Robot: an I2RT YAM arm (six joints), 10 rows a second.
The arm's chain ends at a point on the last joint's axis. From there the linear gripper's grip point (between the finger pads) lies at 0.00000 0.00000 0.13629 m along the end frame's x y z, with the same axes.
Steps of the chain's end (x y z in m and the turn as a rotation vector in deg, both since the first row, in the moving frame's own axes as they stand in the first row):
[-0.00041 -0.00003 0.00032 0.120 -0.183 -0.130]
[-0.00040 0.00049 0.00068 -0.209 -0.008 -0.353]
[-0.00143 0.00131 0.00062 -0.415 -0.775 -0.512]
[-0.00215 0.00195 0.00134 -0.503 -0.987 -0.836]
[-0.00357 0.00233 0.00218 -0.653 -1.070 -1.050]
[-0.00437 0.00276 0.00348 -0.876 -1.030 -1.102]
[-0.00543 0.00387 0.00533 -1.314 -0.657 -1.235]
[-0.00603 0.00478 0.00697 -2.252 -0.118 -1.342]
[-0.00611 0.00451 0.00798 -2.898 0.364 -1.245]
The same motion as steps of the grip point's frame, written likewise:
[-0.00085 -0.00031 0.00032 0.120 -0.183 -0.130]
[-0.00042 0.00099 0.00068 -0.209 -0.008 -0.353]
[-0.00327 0.00231 0.00060 -0.415 -0.775 -0.512]
[-0.00449 0.00316 0.00131 -0.503 -0.987 -0.836]
[-0.00610 0.00391 0.00215 -0.653 -1.070 -1.050]
[-0.00680 0.00487 0.00344 -0.876 -1.030 -1.102]
[-0.00696 0.00701 0.00529 -1.314 -0.657 -1.235]
[-0.00625 0.01014 0.00686 -2.252 -0.118 -1.342]
[-0.00517 0.01139 0.00780 -2.898 0.364 -1.245]

